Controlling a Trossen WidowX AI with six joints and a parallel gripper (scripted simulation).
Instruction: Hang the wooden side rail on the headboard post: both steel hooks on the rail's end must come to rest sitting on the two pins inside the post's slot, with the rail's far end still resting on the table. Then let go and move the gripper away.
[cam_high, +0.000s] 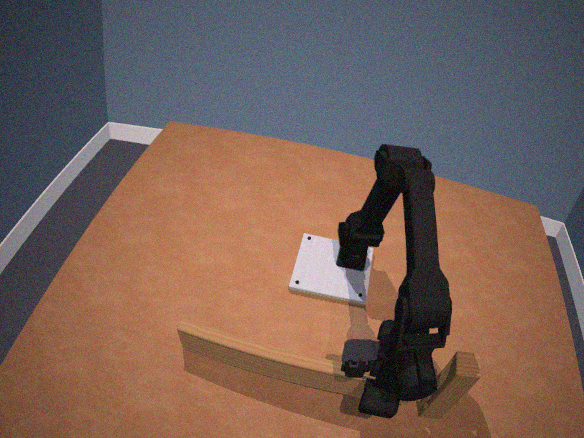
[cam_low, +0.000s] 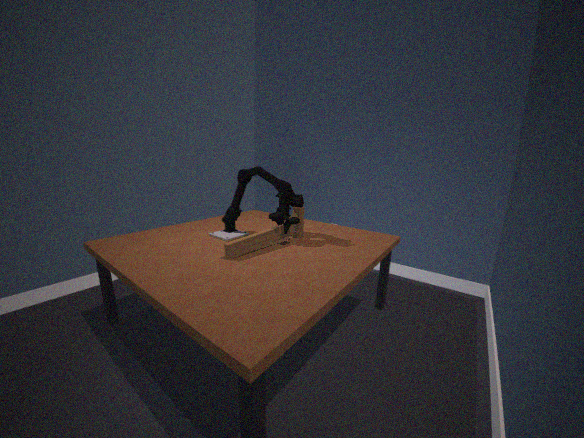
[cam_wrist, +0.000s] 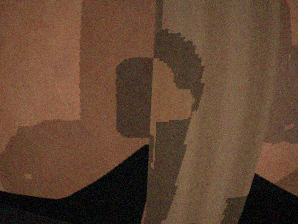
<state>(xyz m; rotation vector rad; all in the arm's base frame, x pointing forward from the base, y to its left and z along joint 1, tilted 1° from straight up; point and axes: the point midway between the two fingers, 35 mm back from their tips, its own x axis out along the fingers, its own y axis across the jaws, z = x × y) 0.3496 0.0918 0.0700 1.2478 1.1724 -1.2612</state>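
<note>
Now: the wooden headboard post 130 mm to the left of my gripper tip and 40 mm above it.
</note>
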